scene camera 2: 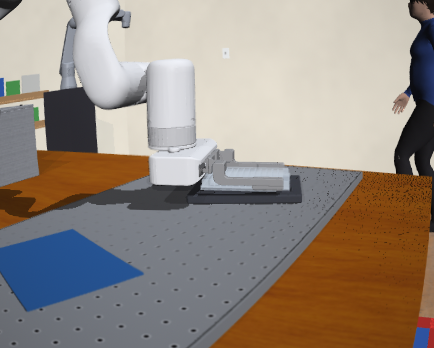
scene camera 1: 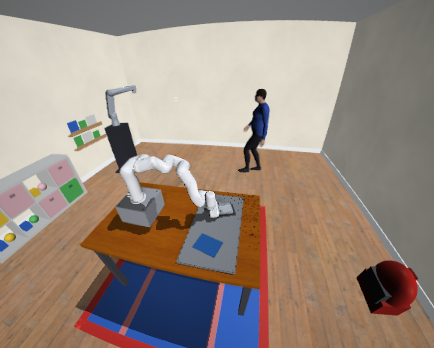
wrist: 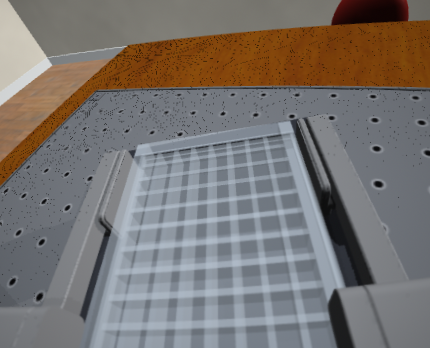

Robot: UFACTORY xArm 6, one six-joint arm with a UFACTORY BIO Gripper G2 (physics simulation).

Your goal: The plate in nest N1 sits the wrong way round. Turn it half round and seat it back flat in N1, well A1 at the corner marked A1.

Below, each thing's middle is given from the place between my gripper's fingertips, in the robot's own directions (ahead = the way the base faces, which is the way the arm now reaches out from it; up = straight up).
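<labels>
As I look at the clear well plate [scene camera 2: 230, 171], I find it 1 cm to the right of my hand and 5 cm behind it.
</labels>
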